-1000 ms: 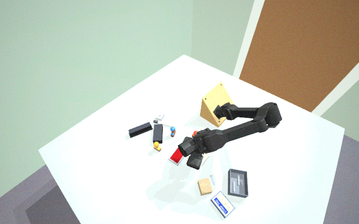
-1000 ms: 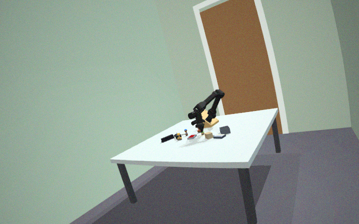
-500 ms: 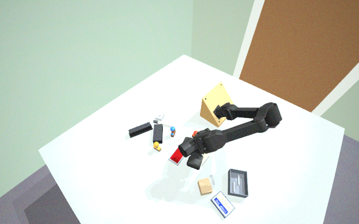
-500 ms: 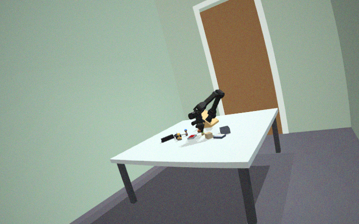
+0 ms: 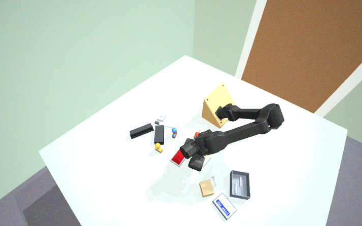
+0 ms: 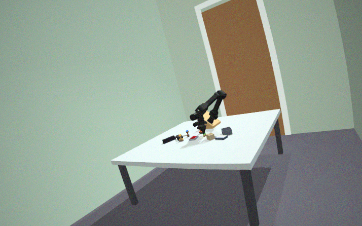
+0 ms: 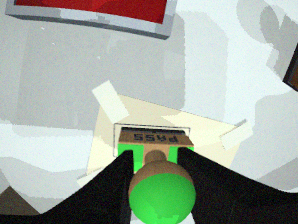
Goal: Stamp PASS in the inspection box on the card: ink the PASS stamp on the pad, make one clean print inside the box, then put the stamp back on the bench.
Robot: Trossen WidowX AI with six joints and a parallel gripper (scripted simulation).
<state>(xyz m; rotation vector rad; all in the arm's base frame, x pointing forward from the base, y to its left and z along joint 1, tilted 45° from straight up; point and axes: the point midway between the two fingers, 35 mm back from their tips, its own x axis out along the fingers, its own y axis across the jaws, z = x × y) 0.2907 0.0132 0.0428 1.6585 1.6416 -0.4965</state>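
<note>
The pale card lies 30 mm below my gripper tip, 10 mm to the left of it and 10 mm behind it. From my gripper tip the other things lie so: orange-knobbed stamp (100 mm behind, 80 mm to the right); red ink pad (90 mm to the right, 50 mm ahead, 20 mm below); tan block (110 mm ahead, 100 mm to the left).
</note>
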